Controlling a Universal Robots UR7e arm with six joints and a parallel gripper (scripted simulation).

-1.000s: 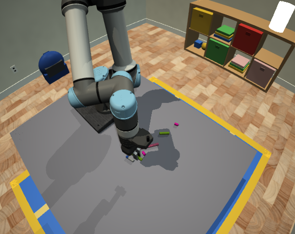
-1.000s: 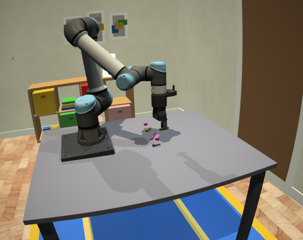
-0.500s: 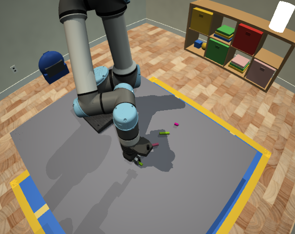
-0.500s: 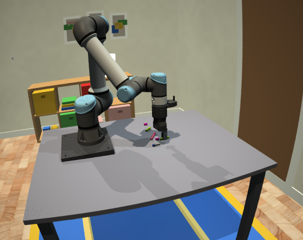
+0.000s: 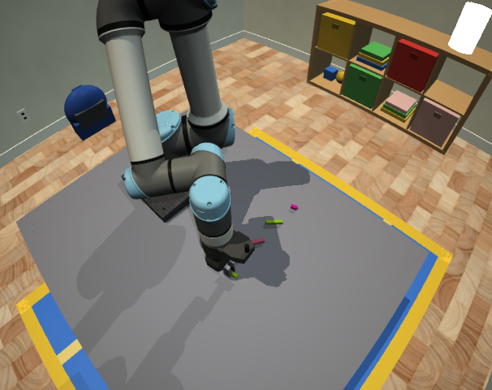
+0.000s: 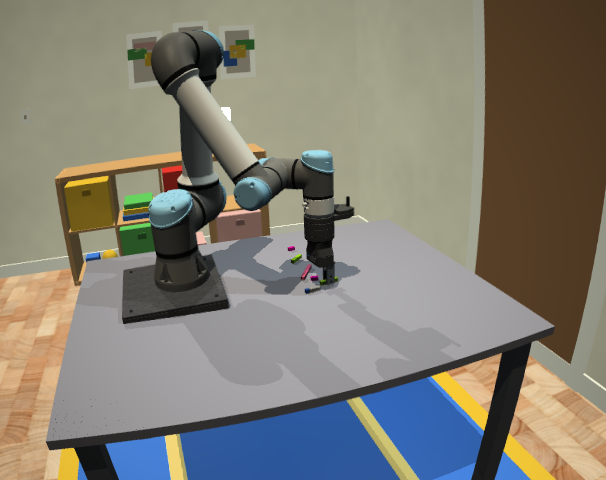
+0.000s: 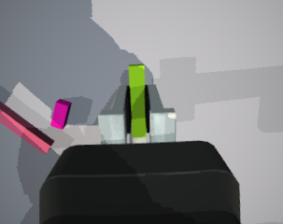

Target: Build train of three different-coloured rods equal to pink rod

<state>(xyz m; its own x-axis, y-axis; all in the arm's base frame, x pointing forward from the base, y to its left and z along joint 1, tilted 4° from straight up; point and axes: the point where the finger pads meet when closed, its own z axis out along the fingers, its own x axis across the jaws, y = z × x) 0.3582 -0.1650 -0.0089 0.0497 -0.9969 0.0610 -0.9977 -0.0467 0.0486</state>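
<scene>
The lime rod lies 1 cm below my hand. Also, from my hand: blue rod 6 cm behind, 3 cm below; pink rod 2 cm behind, 11 cm to the left, 3 cm below; grey rod 4 cm behind, 3 cm below.
</scene>
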